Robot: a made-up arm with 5 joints. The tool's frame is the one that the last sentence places.
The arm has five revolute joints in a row. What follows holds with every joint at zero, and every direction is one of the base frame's.
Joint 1 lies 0.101 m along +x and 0.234 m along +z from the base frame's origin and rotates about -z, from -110 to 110 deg.
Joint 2 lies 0.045 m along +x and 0.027 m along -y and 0.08 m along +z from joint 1 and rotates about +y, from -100 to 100 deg.
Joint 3 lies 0.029 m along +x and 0.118 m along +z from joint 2 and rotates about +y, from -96.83 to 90.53 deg.
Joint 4 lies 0.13 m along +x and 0.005 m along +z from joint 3 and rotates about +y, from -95 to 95 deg.
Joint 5 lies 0.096 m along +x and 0.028 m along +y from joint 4 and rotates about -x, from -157.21 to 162.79 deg.
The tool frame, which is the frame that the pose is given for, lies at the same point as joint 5; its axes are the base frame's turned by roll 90, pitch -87.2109 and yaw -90 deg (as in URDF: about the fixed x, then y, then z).
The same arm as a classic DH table. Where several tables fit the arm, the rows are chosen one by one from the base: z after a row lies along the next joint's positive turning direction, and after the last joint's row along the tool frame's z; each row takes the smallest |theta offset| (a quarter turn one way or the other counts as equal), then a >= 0, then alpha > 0; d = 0 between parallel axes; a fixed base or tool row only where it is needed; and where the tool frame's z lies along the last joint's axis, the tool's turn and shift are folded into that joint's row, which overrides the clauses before.
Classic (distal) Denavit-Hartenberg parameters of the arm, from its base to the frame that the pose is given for. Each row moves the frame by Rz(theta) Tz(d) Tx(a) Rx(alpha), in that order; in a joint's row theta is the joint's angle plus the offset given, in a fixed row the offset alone. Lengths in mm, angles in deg.
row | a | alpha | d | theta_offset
base (fixed) | 101.0 | 180.00 | 0.0 | 0.00
joint 1 | 45.0 | 90.00 | -314.0 | 0.00
joint 2 | 121.5 | 0.00 | 0.0 | -76.19
joint 3 | 130.1 | 0.00 | 0.0 | 73.99
joint 4 | 0.0 | 90.00 | 1.0 | -87.80
joint 5 | 0.0 | 0.00 | -96.0 | -2.79
Joint limits (deg, base to tool): -110.00..110.00 -100.00..100.00 -96.83..90.53 -95.00..95.00 -157.21..162.79

